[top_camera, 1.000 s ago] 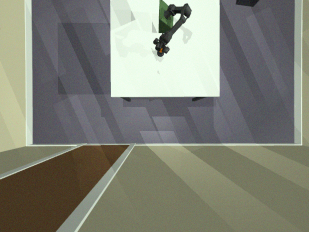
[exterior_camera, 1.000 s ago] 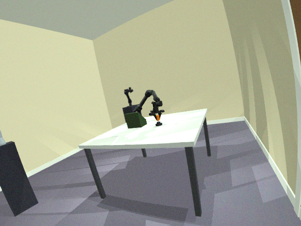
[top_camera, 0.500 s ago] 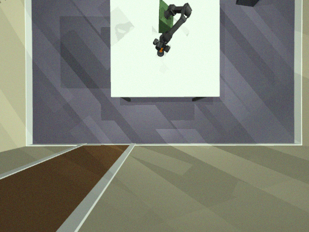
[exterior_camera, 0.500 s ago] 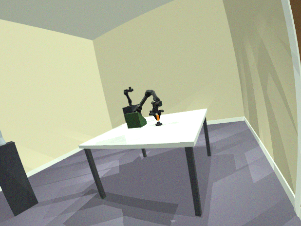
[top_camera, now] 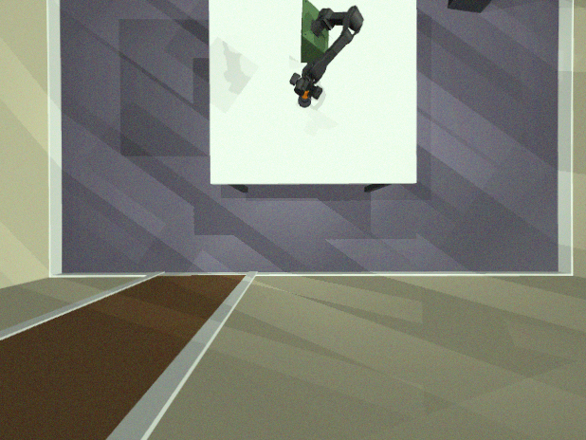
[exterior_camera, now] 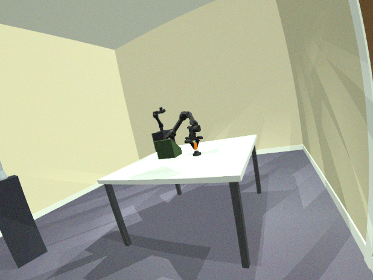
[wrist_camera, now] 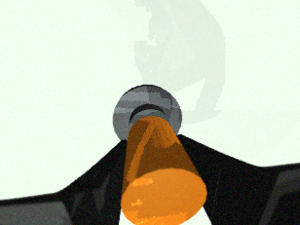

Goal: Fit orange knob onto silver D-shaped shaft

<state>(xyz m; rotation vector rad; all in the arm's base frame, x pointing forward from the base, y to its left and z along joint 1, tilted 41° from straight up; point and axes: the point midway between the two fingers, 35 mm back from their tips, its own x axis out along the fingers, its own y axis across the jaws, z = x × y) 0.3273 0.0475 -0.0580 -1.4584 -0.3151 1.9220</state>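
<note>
The orange knob lies 3 cm above my gripper tip. From my gripper tip the other things lie so: pedestal 4 cm below.
</note>
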